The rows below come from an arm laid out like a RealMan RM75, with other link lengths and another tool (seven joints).
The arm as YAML. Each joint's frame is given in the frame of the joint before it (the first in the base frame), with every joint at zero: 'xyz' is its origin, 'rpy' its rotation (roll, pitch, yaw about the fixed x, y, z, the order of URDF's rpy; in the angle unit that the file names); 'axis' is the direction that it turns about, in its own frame. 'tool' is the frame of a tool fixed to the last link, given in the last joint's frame.
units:
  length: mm
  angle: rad
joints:
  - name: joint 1
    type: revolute
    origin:
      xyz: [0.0, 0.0, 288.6]
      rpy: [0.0, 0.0, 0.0]
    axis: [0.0, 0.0, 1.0]
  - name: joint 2
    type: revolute
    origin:
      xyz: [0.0, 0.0, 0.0]
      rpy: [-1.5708, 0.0, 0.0]
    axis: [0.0, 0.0, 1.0]
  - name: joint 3
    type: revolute
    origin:
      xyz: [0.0, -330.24, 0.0]
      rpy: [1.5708, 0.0, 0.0]
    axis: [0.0, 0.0, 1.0]
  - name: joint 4
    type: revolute
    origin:
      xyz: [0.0, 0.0, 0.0]
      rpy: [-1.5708, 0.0, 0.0]
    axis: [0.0, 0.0, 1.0]
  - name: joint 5
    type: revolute
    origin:
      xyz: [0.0, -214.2, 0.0]
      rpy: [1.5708, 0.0, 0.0]
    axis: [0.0, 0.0, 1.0]
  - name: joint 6
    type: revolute
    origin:
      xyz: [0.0, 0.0, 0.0]
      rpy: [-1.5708, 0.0, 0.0]
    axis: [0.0, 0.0, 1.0]
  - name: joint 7
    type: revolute
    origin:
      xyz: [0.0, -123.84, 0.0]
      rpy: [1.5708, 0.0, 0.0]
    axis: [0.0, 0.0, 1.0]
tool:
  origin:
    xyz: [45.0, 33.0, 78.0]
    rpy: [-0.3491, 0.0, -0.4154]
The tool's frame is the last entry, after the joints.
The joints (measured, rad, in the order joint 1, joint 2, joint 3, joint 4, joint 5, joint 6, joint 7), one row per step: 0.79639, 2.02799, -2.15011, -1.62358, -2.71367, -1.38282, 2.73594; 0.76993, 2.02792, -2.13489, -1.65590, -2.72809, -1.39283, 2.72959; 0.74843, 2.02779, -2.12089, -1.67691, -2.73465, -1.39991, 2.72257; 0.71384, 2.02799, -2.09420, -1.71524, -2.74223, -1.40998, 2.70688; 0.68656, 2.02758, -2.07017, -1.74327, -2.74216, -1.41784, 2.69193; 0.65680, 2.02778, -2.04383, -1.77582, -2.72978, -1.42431, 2.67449; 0.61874, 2.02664, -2.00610, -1.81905, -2.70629, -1.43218, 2.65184; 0.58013, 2.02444, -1.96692, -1.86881, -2.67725, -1.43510, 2.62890; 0.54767, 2.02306, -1.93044, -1.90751, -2.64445, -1.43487, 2.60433; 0.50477, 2.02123, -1.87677, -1.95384, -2.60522, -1.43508, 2.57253; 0.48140, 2.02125, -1.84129, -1.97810, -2.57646, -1.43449, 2.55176
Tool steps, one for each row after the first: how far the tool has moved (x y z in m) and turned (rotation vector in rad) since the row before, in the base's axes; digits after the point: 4 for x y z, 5 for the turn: 0.0013, -0.0017, 0.0047, 0.01351, 0.01376, -0.00205; 0.0021, -0.0015, 0.0036, 0.00865, 0.01053, -0.00673; 0.0017, -0.0021, 0.0063, 0.01358, 0.02232, -0.00620; 0.0019, -0.0017, 0.0053, 0.00869, 0.01821, -0.00788; 0.0006, -0.0038, 0.0046, 0.00050, 0.02754, -0.00867; 0.0002, -0.0049, 0.0067, 0.00058, 0.03987, -0.01168; -0.0019, -0.0048, 0.0074, 0.00287, 0.04832, -0.00362; -0.0019, -0.0039, 0.0063, -0.00018, 0.04357, -0.00061; -0.0006, -0.0031, 0.0102, 0.01118, 0.05283, -0.00398; -0.0010, -0.0015, 0.0061, 0.00613, 0.03363, -0.00131
